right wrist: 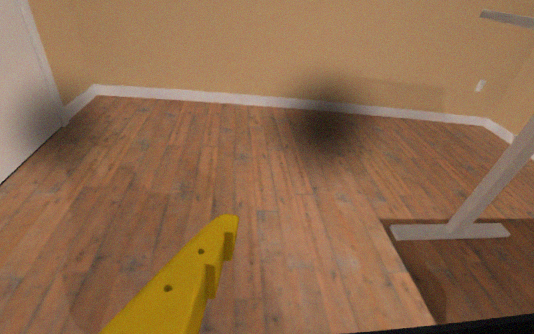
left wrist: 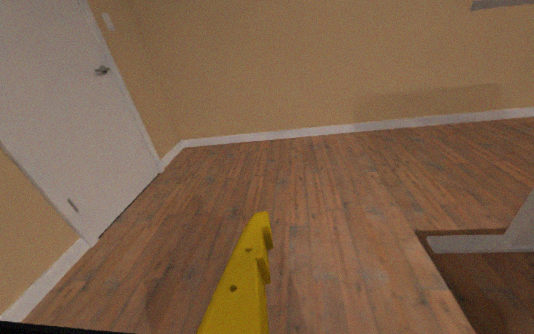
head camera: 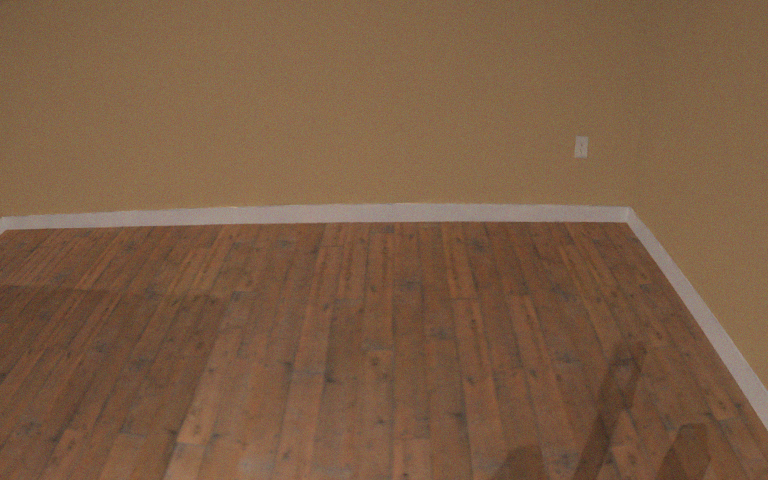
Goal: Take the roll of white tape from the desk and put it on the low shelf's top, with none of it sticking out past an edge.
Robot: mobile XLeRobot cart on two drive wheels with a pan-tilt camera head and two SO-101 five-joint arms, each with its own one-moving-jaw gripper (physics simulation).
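Frame: origin at the left arm's base, x ahead, y left, z up, level; metres.
Seen in the pictures: left hand at its tool point: point(left wrist: 269, 224); right hand at its tool point: point(right wrist: 236, 232).
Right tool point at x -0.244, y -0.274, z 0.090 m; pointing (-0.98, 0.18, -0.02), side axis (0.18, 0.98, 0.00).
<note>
A point is followed by its place in that frame.
The roll of white tape and the low shelf do not show in these views. Part of the desk shows as a pale leg with a long foot point(right wrist: 425, 232) at the right of the right wrist view, and the foot point(left wrist: 475, 244) is partly seen at the right of the left wrist view. Its top cannot be made out clearly. My left gripper point(left wrist: 264, 220) shows one yellow notched jaw over the floor, so it is fully open and holds nothing. My right gripper point(right wrist: 231, 222) also shows one yellow notched jaw, fully open and empty. Neither gripper shows in the head view.
Wood floor point(head camera: 368, 339) {x 1.559, y -0.039, z -0.775 m} runs to a white baseboard point(head camera: 396, 212) {x 2.463, y -0.130, z -0.727 m} and tan wall, with a room corner at the right. A wall outlet point(head camera: 581, 147) {x 2.475, y -1.035, z -0.376 m} is near it. A white door point(left wrist: 50, 110) {x -1.188, y -1.368, z 0.007 m} point(right wrist: 17, 75) {x -1.551, y -1.369, z -0.373 m} stands at the left of both wrist views. Dark shadows lie on the floor.
</note>
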